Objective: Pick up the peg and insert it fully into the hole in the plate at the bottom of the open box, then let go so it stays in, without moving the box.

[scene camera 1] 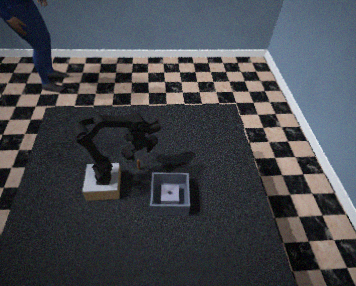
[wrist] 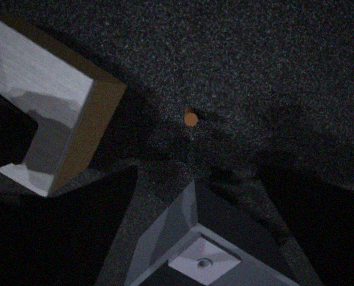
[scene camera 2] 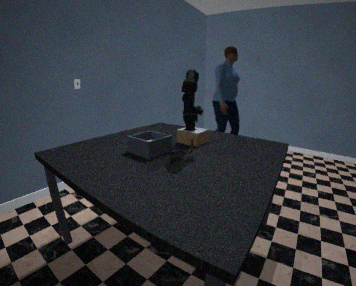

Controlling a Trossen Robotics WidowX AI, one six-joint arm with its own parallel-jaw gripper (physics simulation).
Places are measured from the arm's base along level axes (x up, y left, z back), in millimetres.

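Pixels of known places: gripper, fingertip midpoint: [scene camera 1: 140, 156] [wrist: 197, 171] [scene camera 2: 188, 128]; arm's base, origin of the base link: [scene camera 1: 103, 179] [wrist: 5, 128] [scene camera 2: 190, 129].
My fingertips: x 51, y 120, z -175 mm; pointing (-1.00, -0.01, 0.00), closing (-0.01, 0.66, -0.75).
Ahead of a thing's pixels: the offset from my fingertips to its middle. Level surfaces: height alone.
An orange-brown peg @(dx -100, dy +19, dz +20 mm) [scene camera 1: 139, 164] [scene camera 2: 192, 143] [wrist: 191, 119] stands upright on the dark table, between the arm's base and the box. The open grey box @(dx -92, dy -155, dz -164 mm) [scene camera 1: 170, 205] [scene camera 2: 159, 147] [wrist: 162, 240] stands beside it. The pale plate @(dx -106, dy -155, dz -164 mm) [scene camera 1: 174, 198] [wrist: 187, 262] lies at the bottom of the box, and its round hole is visible and empty. My gripper [scene camera 1: 140, 150] [wrist: 197, 171] is open and empty. It hangs well above the table, and the peg shows just beyond the gap between the fingers in the wrist view.
The arm's base block [scene camera 1: 95, 194] [scene camera 2: 199, 138] [wrist: 92, 130], white on top with tan sides, stands left of the peg and box in scene camera 1. The dark table @(dx -140 mm) [scene camera 1: 150, 245] [scene camera 2: 200, 190] carries them. A person [scene camera 1: 42, 45] [scene camera 2: 228, 82] stands beyond the table.
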